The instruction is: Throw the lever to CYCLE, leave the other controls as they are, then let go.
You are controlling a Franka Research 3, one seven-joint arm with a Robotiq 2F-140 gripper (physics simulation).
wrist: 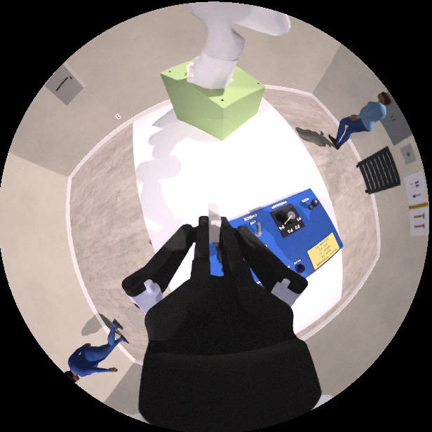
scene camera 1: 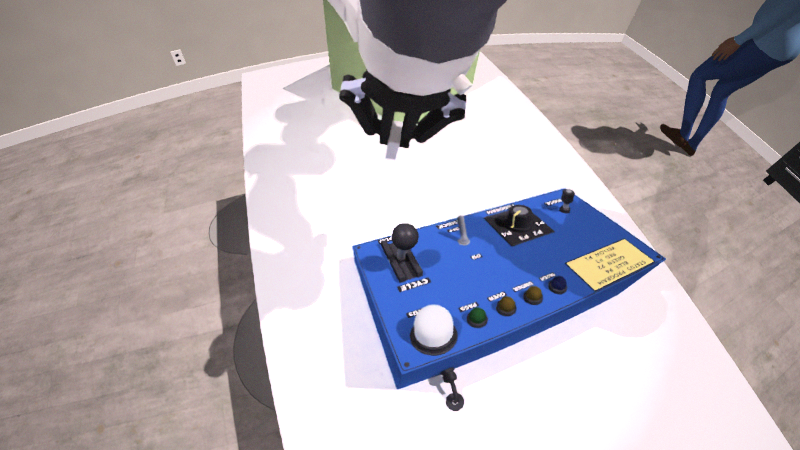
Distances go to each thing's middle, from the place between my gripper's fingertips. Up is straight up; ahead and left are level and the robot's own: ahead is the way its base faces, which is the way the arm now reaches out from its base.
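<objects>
Position of the blue control panel (scene camera 1: 453, 301) relative to my hand: 18 cm to the left of it, 17 cm ahead of it, 16 cm below it.
</objects>
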